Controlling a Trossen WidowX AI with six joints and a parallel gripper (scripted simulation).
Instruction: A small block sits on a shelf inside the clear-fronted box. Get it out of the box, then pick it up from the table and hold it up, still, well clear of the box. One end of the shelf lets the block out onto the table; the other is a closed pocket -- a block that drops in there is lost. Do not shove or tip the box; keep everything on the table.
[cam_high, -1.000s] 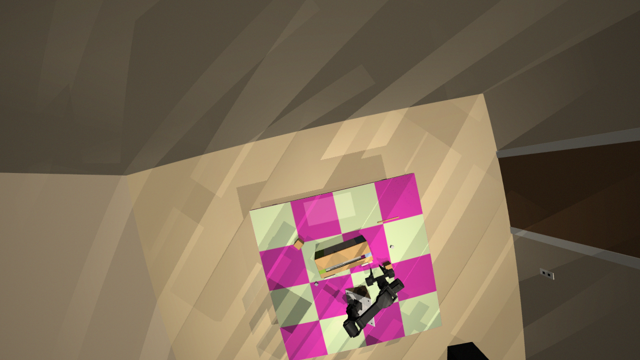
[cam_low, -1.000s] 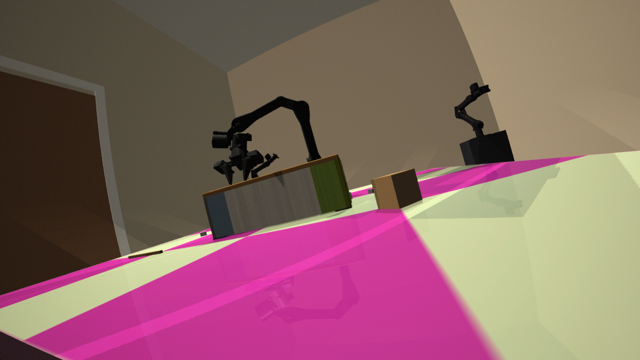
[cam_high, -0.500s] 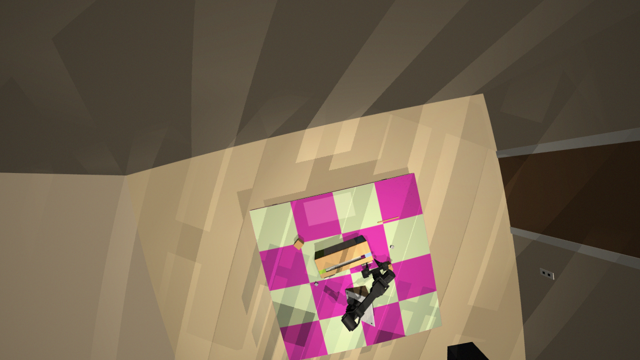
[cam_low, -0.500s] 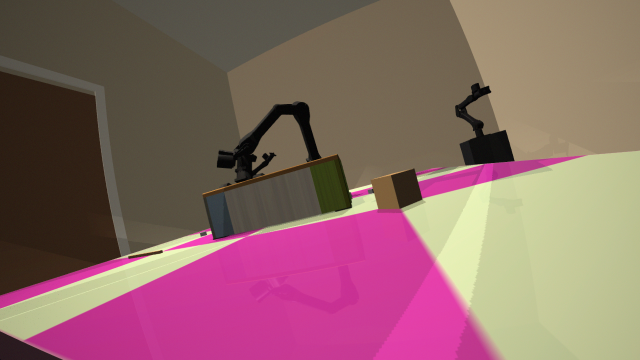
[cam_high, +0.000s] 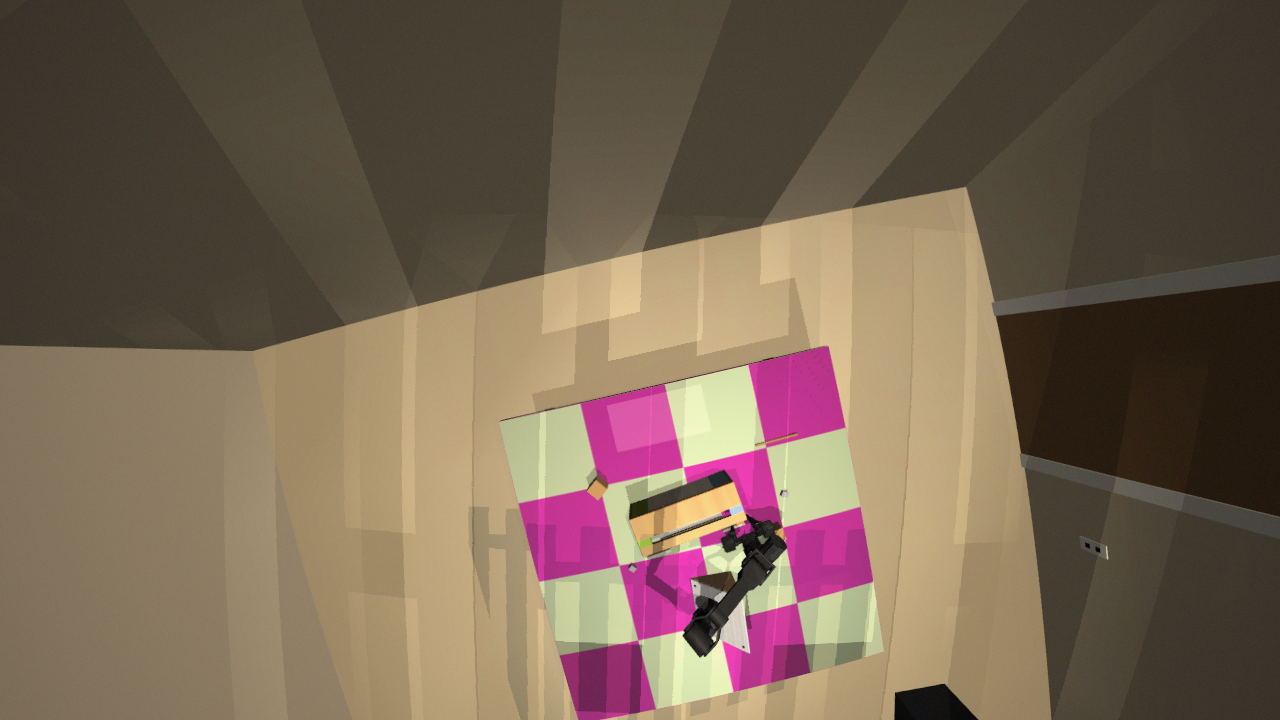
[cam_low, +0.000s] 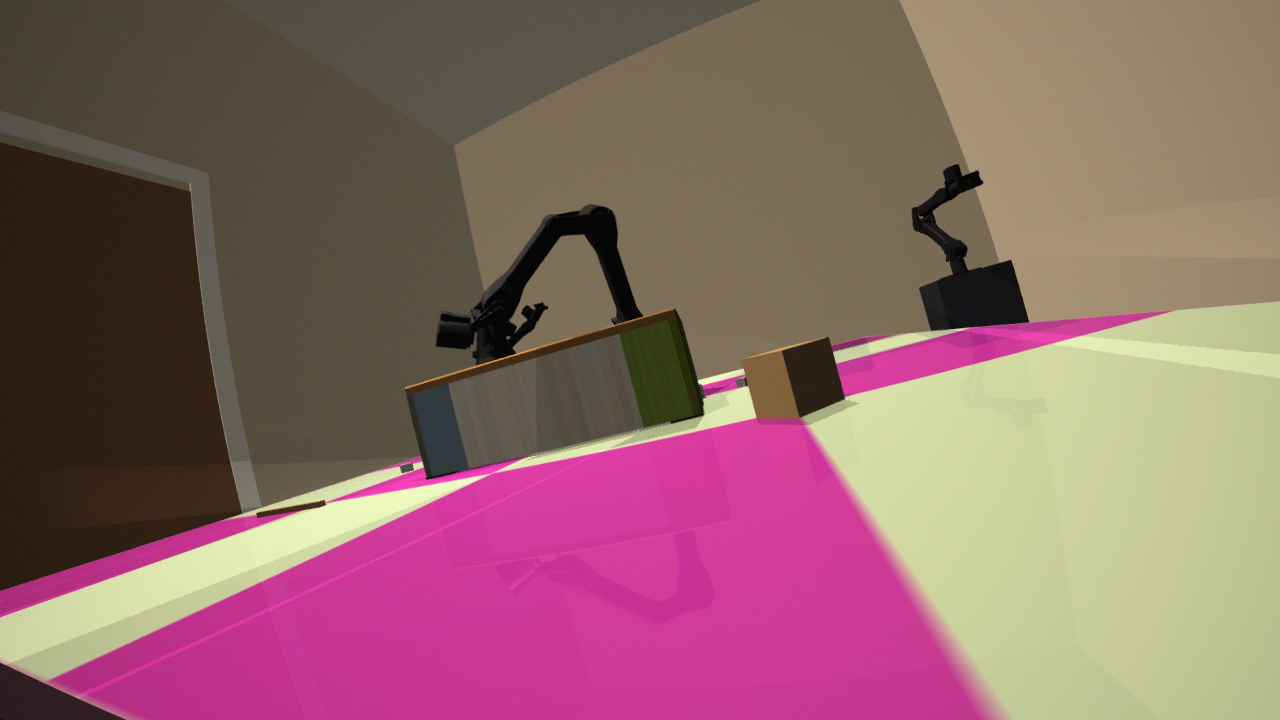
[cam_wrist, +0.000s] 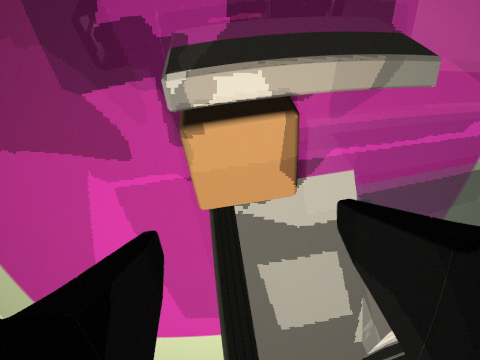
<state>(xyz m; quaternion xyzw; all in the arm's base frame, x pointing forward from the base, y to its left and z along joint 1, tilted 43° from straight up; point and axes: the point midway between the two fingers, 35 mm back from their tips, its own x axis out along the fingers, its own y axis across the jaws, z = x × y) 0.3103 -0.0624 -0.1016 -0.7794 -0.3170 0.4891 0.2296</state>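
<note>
My gripper tip is now 30 mm above the small tan block and 20 mm past it. The rest, counted from my gripper tip: thin stick (270 mm ahead, 170 mm to the right, 40 mm below); then box (190 mm to the left, 20 mm above, 10 mm ahead).
</note>
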